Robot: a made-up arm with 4 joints.
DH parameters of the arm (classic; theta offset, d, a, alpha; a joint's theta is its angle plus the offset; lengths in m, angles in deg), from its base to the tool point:
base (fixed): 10.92 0 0.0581 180
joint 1: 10.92 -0.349 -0.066 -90
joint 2: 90 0 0.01 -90
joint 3: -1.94 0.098 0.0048 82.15
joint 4: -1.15 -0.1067 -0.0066 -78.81
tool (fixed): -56.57 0.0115 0 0
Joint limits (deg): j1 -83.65..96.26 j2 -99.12..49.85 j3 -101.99..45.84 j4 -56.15..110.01
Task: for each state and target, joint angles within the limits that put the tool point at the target. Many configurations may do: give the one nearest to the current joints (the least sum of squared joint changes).
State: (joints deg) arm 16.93 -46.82 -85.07 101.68
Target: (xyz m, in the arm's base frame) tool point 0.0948 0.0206 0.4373
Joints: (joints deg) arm 14.79 -82.61 -79.96 105.10
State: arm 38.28 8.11 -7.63 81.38
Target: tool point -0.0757 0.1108 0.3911
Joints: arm -0.93 -18.08 -6.26 103.41
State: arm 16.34 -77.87 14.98 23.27
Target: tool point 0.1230 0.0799 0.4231
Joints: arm 45.27 -99.12 -25.85 63.07
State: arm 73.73 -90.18 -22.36 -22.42
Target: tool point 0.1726 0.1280 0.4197
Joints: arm 95.77 -54.17 10.33 10.98
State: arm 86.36 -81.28 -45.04 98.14
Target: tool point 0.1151 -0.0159 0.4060
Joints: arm 67.98 -99.02 -64.84 109.84
